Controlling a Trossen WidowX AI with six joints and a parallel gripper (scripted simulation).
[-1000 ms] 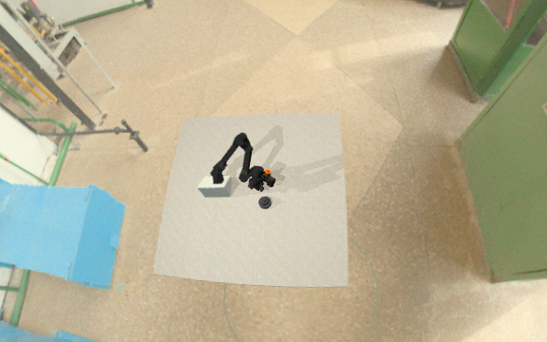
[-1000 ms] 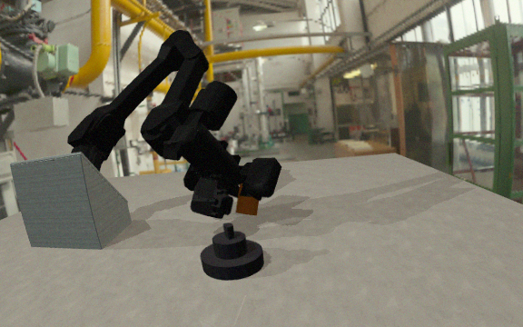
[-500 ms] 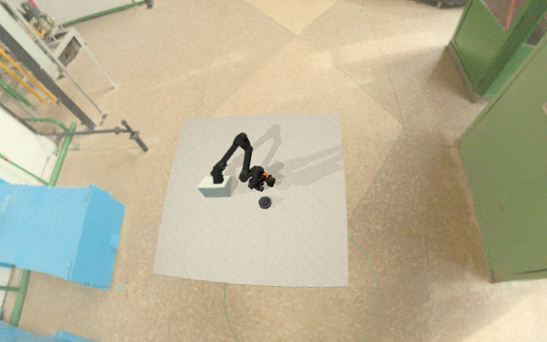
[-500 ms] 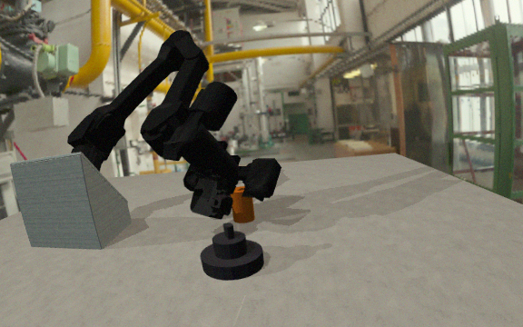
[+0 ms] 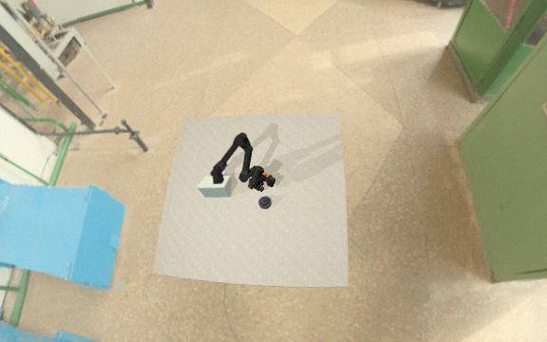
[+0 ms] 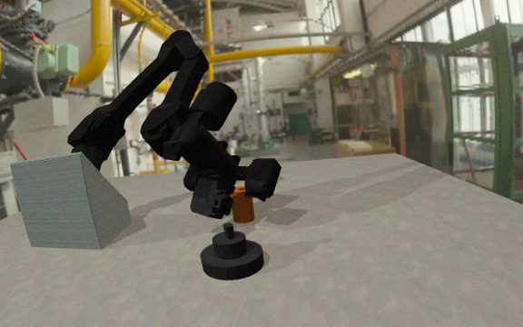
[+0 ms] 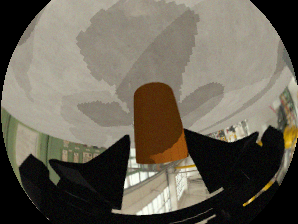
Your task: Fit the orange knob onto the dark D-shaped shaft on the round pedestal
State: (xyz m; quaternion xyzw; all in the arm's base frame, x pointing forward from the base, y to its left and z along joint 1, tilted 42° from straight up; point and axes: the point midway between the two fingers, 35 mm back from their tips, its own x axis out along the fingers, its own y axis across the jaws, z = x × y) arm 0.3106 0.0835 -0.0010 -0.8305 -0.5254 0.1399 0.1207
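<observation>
My gripper tip is now 2 cm past the orange knob and 2 cm to the left of it. The rest, counted from my gripper tip: dark round pedestal: 2 cm behind, 20 cm to the right.
</observation>
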